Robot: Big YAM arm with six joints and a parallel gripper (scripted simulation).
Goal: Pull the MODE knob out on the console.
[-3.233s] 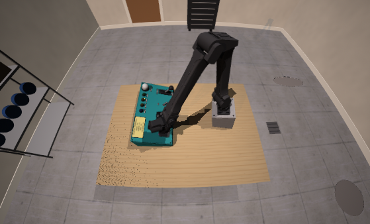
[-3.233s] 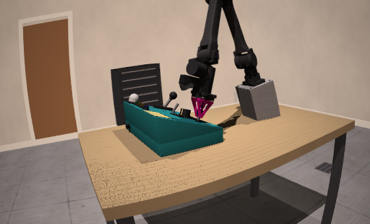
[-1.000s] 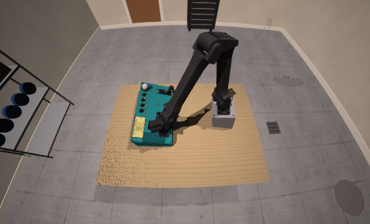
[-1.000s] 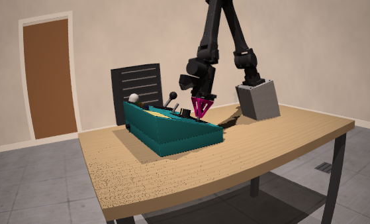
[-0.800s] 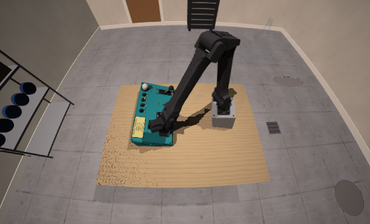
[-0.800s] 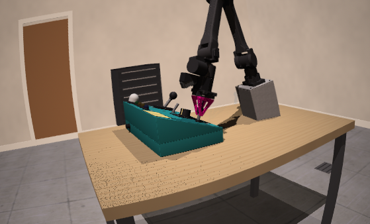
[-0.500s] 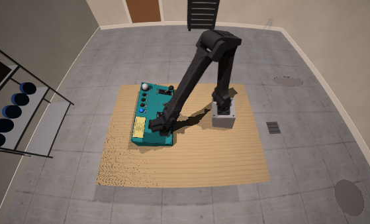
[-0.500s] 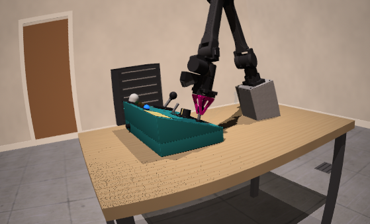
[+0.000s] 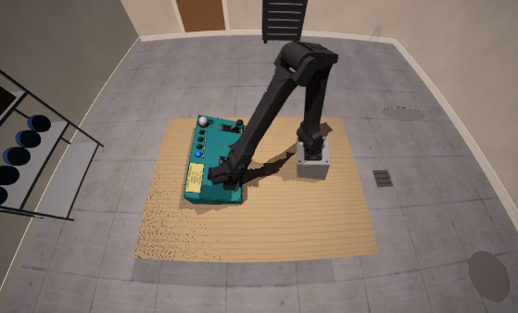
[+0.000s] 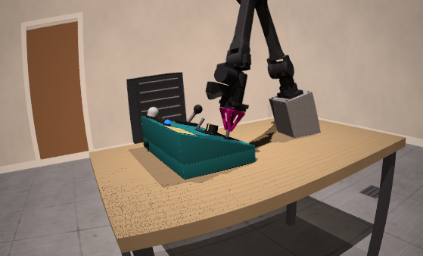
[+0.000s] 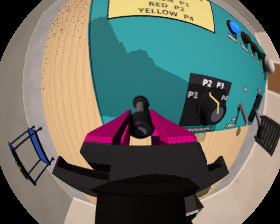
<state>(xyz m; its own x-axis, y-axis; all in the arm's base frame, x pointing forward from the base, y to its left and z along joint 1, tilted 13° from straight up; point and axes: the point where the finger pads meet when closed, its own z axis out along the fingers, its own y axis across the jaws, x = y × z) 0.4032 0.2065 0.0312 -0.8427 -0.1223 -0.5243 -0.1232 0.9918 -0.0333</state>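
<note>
Right now the small black knob is right at my hand. Round my hand: black rotary selector 11 cm to the right, 3 cm ahead, 1 cm below; then teal console 17 cm to the right, 6 cm ahead, 3 cm below; then black ball lever 36 cm to the right, 3 cm ahead.
</note>
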